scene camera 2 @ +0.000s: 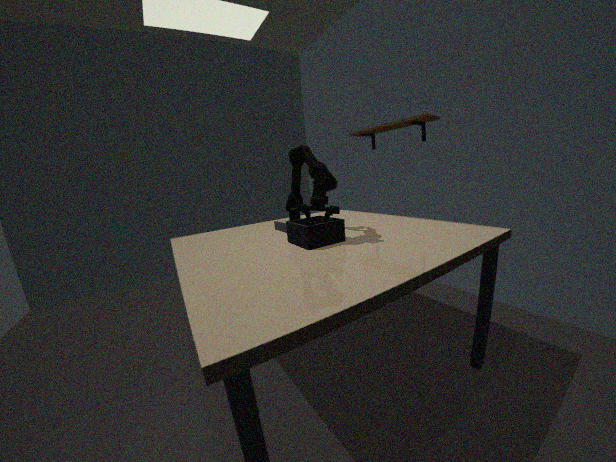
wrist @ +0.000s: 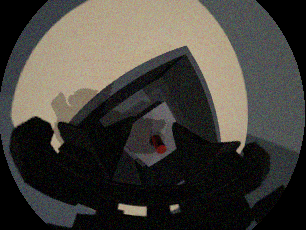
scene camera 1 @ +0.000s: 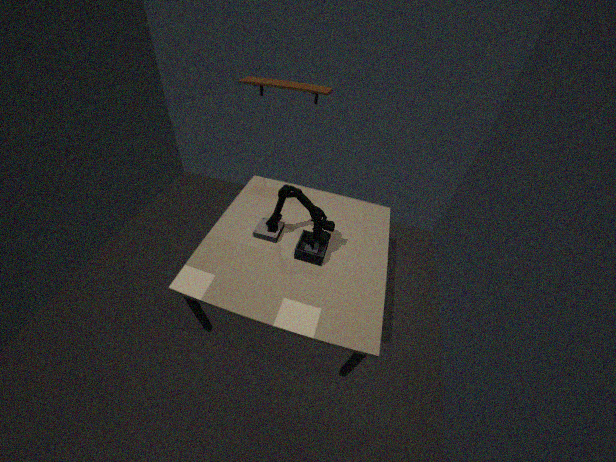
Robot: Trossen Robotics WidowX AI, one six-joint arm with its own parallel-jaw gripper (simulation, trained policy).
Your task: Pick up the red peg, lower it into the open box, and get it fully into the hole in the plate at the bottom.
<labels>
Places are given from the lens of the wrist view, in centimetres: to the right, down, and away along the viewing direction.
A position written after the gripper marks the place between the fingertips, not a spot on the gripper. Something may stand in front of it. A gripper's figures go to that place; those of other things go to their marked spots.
gripper [wrist: 153, 122]: 0, 1, 10
dark box [wrist: 174, 77]: 4, -6, 12
</labels>
